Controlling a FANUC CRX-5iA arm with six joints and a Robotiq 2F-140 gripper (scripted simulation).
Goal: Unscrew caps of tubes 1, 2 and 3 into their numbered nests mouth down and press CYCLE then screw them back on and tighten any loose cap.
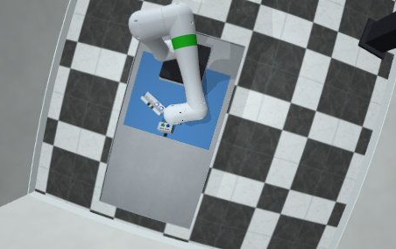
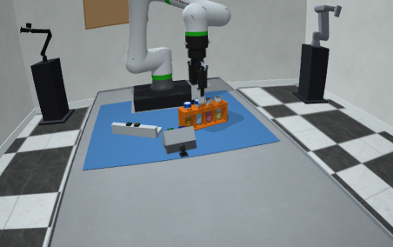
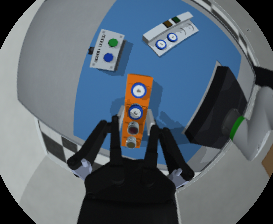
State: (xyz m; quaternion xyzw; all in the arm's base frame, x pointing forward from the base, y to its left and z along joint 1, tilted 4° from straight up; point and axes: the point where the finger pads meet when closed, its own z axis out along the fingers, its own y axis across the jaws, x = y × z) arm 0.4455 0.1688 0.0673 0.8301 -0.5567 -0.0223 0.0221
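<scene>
Right now my hand is 13 cm short of the blue key, 8 cm to the left of it and 8 cm above it. Round my hand: green key 14 cm ahead, 13 cm to the right, 8 cm below; then small grey key desk 16 cm ahead, 10 cm to the right, 10 cm below.
</scene>
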